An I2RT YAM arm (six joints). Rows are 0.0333 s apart.
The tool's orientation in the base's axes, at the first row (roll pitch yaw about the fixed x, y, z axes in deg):
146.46, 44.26, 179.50
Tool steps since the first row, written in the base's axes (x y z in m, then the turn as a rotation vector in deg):
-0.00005, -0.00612, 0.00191, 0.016, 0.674, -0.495
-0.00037, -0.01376, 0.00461, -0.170, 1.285, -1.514
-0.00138, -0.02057, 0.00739, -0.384, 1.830, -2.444
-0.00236, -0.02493, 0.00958, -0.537, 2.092, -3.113
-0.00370, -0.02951, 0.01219, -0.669, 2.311, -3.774
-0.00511, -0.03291, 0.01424, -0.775, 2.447, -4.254
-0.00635, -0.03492, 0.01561, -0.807, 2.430, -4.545
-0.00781, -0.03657, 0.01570, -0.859, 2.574, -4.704
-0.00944, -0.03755, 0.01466, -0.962, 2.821, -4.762
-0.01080, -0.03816, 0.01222, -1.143, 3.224, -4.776
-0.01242, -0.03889, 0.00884, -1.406, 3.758, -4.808
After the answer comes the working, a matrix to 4 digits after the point.
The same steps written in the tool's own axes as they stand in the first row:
-0.00134, -0.00435, -0.00452, 0.338, 0.362, 0.674
-0.00304, -0.00955, -0.01050, 1.186, 0.541, 1.507
-0.00430, -0.01377, -0.01648, 1.992, 0.710, 2.235
-0.00515, -0.01618, -0.02075, 2.570, 0.722, 2.689
-0.00604, -0.01847, -0.02560, 3.127, 0.694, 3.126
-0.00648, -0.01997, -0.02951, 3.539, 0.658, 3.424
-0.00657, -0.02064, -0.03216, 3.765, 0.540, 3.570
-0.00559, -0.02144, -0.03397, 3.914, 0.618, 3.713
-0.00371, -0.02205, -0.03484, 4.030, 0.840, 3.823
-0.00103, -0.02301, -0.03452, 4.172, 1.240, 3.945
0.00248, -0.02435, -0.03385, 4.386, 1.774, 4.103

The tool's axes in the first row as the columns of a matrix, in the base's axes (rounded; the answer above uses it unrounded):
-0.7162, -0.3783, 0.5865
0.0062, 0.8368, 0.5474
-0.6979, 0.3957, -0.5969

